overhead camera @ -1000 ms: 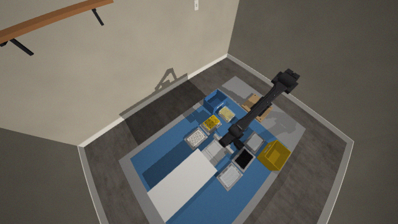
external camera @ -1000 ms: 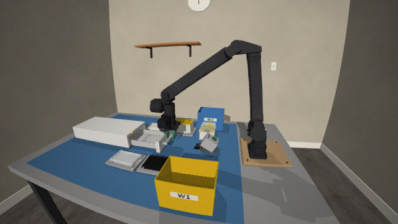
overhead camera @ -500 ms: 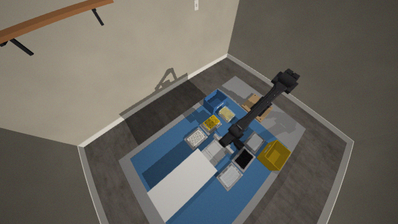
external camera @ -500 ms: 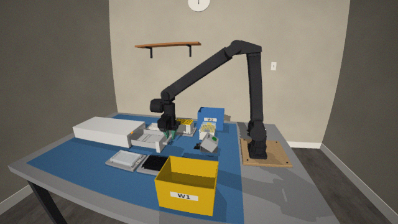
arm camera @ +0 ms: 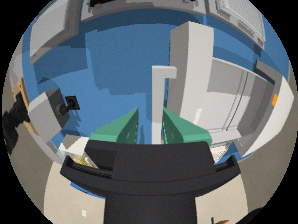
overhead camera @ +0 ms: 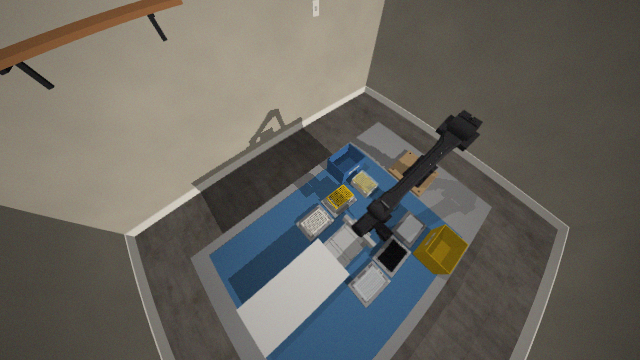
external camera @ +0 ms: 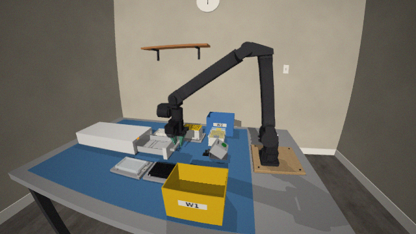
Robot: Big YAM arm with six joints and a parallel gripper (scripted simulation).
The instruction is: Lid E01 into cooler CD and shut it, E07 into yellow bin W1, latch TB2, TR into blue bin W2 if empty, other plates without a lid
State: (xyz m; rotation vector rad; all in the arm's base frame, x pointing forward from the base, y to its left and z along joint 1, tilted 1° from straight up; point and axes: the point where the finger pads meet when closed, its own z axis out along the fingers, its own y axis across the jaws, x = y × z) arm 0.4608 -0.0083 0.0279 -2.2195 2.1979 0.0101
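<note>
My hand is 18 cm past the grey plate lid, 17 cm to the right of it and 3 cm above it. Also, from my hand: cooler drawer 15 cm ahead, 2 cm below; then tip rack TR 19 cm to the right, 2 cm behind, 1 cm above; then black plate 19 cm to the left, 2 cm below, 1 cm behind.
</note>
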